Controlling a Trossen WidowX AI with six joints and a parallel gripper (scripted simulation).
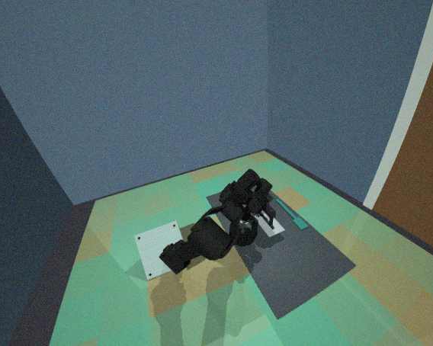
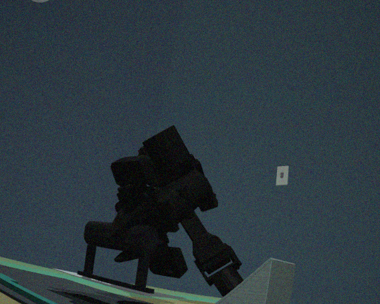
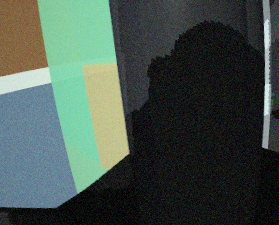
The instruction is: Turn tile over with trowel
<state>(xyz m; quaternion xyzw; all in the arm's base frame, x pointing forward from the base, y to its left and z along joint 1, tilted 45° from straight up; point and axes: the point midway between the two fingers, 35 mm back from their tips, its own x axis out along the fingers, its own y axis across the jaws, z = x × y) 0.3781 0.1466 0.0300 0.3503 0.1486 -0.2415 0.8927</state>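
Now: the dark grey mat 100 mm below my gripper tip, 40 mm to the right of it and 20 mm behind it. Also, from my gripper tip: tile: 120 mm to the left, 80 mm below, 30 mm behind; teal trowel: 120 mm ahead, 80 mm below, 40 mm to the right.
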